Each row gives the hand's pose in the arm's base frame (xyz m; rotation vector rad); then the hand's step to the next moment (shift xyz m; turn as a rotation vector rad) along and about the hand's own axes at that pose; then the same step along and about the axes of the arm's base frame.
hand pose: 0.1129 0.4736 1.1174 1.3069 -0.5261 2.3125
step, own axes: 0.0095 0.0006 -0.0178 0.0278 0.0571 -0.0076
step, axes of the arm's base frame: -0.0173 0.0105 -0.0004 -0.0489 -0.0387 0.0140
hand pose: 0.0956 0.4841 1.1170 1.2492 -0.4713 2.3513
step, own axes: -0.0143 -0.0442 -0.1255 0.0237 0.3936 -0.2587
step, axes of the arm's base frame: -0.0566 0.0952 -0.0751 -0.3962 -0.2032 -0.1552
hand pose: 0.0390 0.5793 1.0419 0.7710 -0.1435 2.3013
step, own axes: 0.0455 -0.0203 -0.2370 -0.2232 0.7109 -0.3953
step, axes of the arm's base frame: -0.1292 0.1141 -0.1701 -0.5258 -0.5445 -0.3722
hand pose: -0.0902 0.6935 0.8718 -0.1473 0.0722 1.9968
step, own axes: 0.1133 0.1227 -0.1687 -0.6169 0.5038 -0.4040
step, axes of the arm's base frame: -0.1461 0.0310 -0.1845 -0.1750 -0.8137 -0.3238
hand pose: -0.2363 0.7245 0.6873 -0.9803 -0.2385 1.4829
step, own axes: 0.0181 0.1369 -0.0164 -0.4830 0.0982 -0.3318
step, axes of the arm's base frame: -0.0845 -0.0176 -0.1091 0.0862 -0.5842 -0.0653
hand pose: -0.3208 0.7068 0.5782 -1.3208 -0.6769 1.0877
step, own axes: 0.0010 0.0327 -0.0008 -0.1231 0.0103 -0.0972
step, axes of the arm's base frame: -0.0066 -0.0025 -0.0320 0.0367 -0.1528 -0.0046
